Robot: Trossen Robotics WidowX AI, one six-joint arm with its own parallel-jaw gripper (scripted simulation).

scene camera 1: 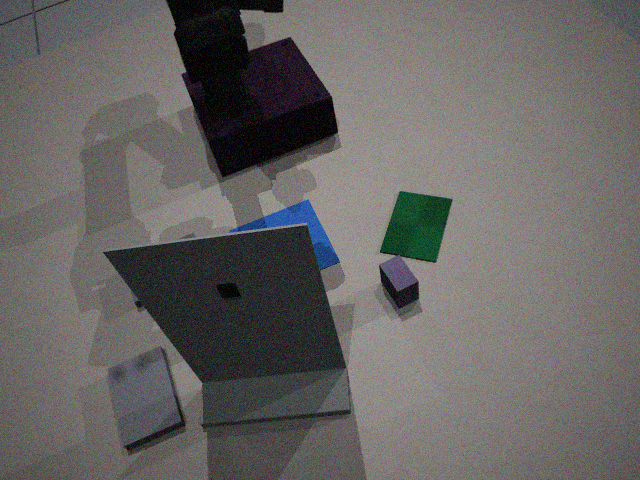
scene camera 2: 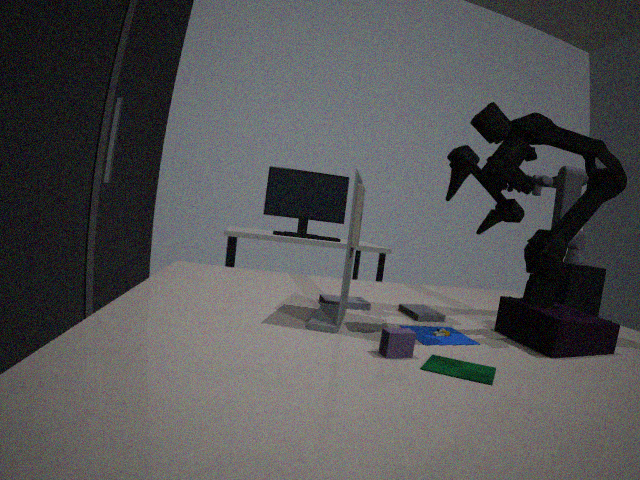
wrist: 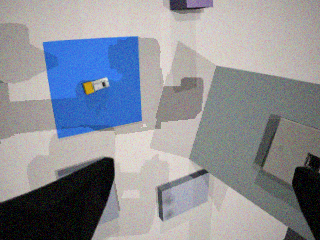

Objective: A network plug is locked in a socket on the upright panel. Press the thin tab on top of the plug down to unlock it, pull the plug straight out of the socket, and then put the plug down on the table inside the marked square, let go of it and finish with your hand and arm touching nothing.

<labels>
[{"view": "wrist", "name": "gripper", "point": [204, 171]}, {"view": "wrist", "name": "pale grey slab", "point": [178, 196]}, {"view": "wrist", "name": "grey upright panel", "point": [251, 136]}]
</labels>
